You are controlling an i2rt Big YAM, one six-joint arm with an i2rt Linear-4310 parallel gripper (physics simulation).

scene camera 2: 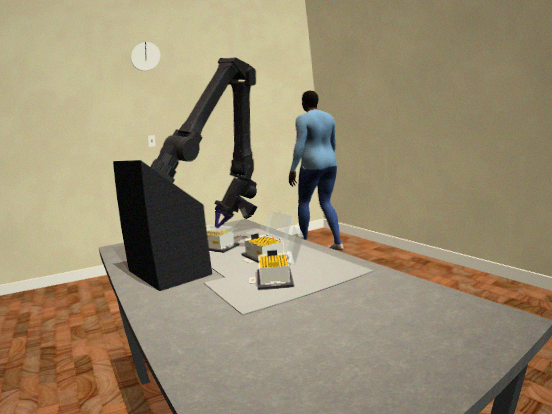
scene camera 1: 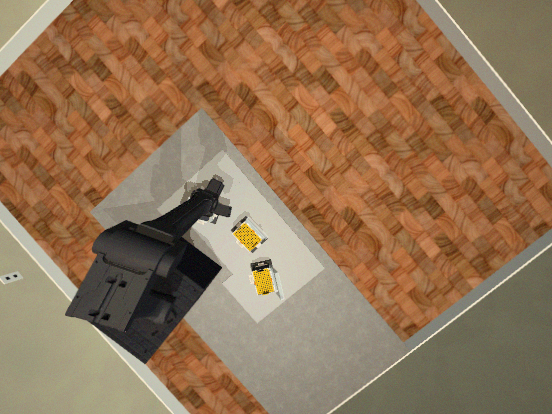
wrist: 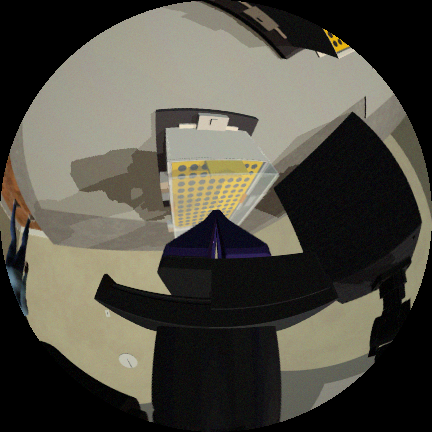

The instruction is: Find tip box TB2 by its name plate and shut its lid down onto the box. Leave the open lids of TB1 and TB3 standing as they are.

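Seen in the pictures: gripper, fingertip midpoint: point(scene camera 2: 216, 227) point(wrist: 215, 215); arm's base at its link origin: point(scene camera 2: 157, 179) point(wrist: 390, 272).
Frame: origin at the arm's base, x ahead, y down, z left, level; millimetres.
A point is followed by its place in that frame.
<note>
Tip box TB2 point(scene camera 2: 221, 241) {z 199, x 233, y 288 mm} point(wrist: 215, 145) {z 220, x 263, y 282 mm} stands at the mat's far end, mostly hidden under the arm in scene camera 1; its plate is not readable now. Its clear lid point(wrist: 225, 172) {z 221, x 264, y 251 mm} lies down over the yellow tip rack. My gripper point(scene camera 2: 217, 226) {z 259, x 232, y 245 mm} point(wrist: 215, 215) {z 259, x 232, y 245 mm} is shut and empty, tips low at the lid's top; contact cannot be told. A middle box point(scene camera 1: 247, 236) point(scene camera 2: 262, 249) {z -27, x 318, y 275 mm} and a near box point(scene camera 1: 263, 281) point(scene camera 2: 274, 273) {z -239, x 276, y 285 mm}, TB1 and TB3 with unreadable plates, have clear lids standing open, one lid point(scene camera 2: 279, 223) {z 58, x 419, y 219 mm} behind the other lid point(scene camera 2: 296, 245) {z -260, x 340, y 207 mm}.
The boxes stand on a pale mat point(scene camera 1: 300, 270) {z -250, x 467, y 326 mm} point(scene camera 2: 325, 275) {z -245, x 437, y 326 mm} on the grey table point(scene camera 1: 340, 340) {z -668, x 450, y 329 mm} point(scene camera 2: 325, 350) {z -630, x 231, y 329 mm}. The arm's black pedestal point(scene camera 2: 175, 240) {z -76, x 26, y 185 mm} point(wrist: 355, 190) {z 76, x 95, y 220 mm} stands beside the mat, close to TB2. A person point(scene camera 2: 316, 140) stands beyond the table.
</note>
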